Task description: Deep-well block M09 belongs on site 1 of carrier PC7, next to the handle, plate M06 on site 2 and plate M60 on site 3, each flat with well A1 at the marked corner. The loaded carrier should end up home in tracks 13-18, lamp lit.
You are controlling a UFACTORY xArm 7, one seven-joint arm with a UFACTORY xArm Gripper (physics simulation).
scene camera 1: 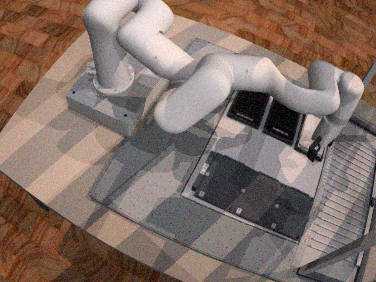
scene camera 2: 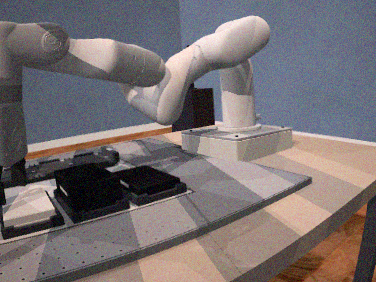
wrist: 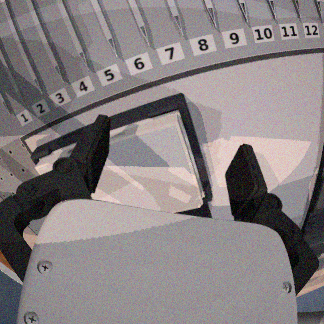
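Seen in the pictures: gripper, fingertip midpoint: (scene camera 1: 318,150) (scene camera 2: 9,194) (wrist: 172,145); arm's base, link origin: (scene camera 1: 113,78) (scene camera 2: 239,129).
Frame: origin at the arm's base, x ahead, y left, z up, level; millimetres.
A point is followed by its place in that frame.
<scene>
A white plate (scene camera 1: 309,131) {x 594, y 19, z -19 mm} (scene camera 2: 27,206) {x 618, y 44, z -19 mm} (wrist: 150,182) {x 608, y -9, z -19 mm} lies in a dark holder (wrist: 194,145) {x 614, y -49, z -33 mm}. A tall black block (scene camera 1: 282,119) {x 494, y 9, z 7 mm} (scene camera 2: 87,185) {x 529, y 103, z 7 mm} stands in the middle holder and a lower black plate (scene camera 1: 248,107) {x 392, y 35, z -21 mm} (scene camera 2: 150,179) {x 400, y 92, z -19 mm} in the one beyond. Their names cannot be read. My gripper (scene camera 1: 315,149) {x 630, y -39, z -17 mm} (scene camera 2: 14,172) (wrist: 172,145) {x 630, y -39, z -17 mm} is open and empty, low over the white plate. In the wrist view one finger overlaps the plate's left part and the other is right of its holder. The dark carrier (scene camera 1: 250,187) {x 444, y -197, z -34 mm} (scene camera 2: 70,165) {x 434, y -196, z -34 mm} lies across from the holders, its labelled end towards the robot base. No lit lamp can be made out.
The ribbed track deck (scene camera 1: 345,185) {x 754, y -113, z -43 mm} (wrist: 150,17) {x 708, y -65, z -45 mm} runs beside the plate area, with track numbers 1 to 12 showing in the wrist view. A grey bar (scene camera 1: 345,250) {x 630, y -403, z 215 mm} crosses the deck's near corner. The perforated board (scene camera 1: 165,210) {x 256, y -312, z -45 mm} (scene camera 2: 150,240) {x 513, y 225, z -45 mm} lies beneath the plate area.
</scene>
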